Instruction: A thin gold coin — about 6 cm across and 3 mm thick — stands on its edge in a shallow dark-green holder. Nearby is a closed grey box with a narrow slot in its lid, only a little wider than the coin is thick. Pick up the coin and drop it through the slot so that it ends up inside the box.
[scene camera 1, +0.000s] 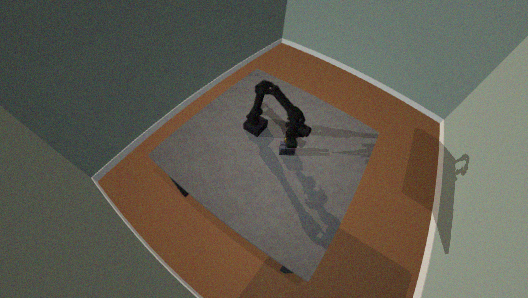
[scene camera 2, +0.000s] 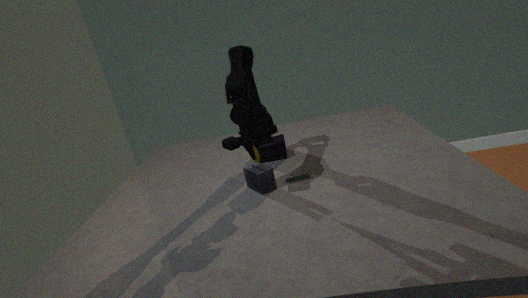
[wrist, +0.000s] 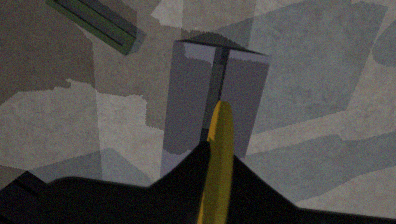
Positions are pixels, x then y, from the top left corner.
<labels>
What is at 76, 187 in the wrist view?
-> The gripper.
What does the gripper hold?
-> A gold coin.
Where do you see the gripper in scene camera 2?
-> At 255, 159
</labels>
